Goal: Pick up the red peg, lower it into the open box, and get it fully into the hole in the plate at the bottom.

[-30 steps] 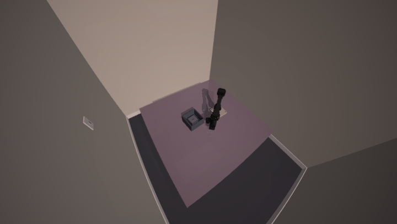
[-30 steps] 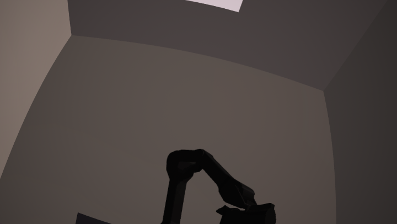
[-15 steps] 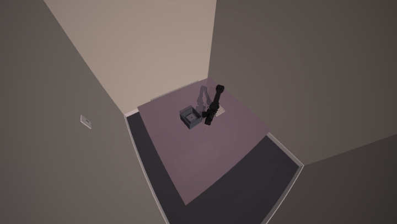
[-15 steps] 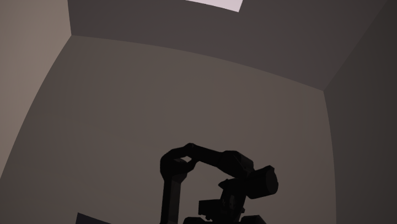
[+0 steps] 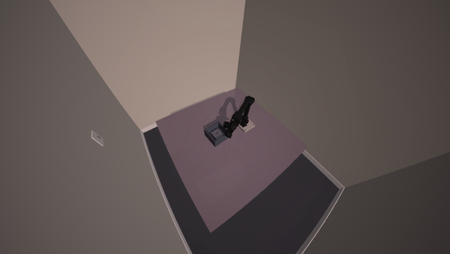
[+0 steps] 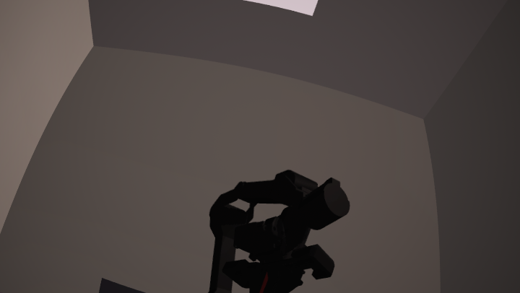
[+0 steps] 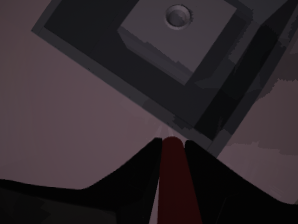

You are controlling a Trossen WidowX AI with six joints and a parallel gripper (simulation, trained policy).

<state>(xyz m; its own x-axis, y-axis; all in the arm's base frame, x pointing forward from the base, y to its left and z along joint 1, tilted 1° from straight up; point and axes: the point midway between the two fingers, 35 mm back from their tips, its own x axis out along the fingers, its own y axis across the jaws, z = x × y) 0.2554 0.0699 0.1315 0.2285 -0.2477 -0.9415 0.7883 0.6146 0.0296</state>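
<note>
My gripper tip is now 90 mm to the left of the plate, 80 mm above it and 70 mm short of it. The rest, counted from my gripper tip: red peg 30 mm above, 10 mm to the left, 10 mm behind; grey box 100 mm below, 90 mm to the right, 70 mm ahead.
</note>
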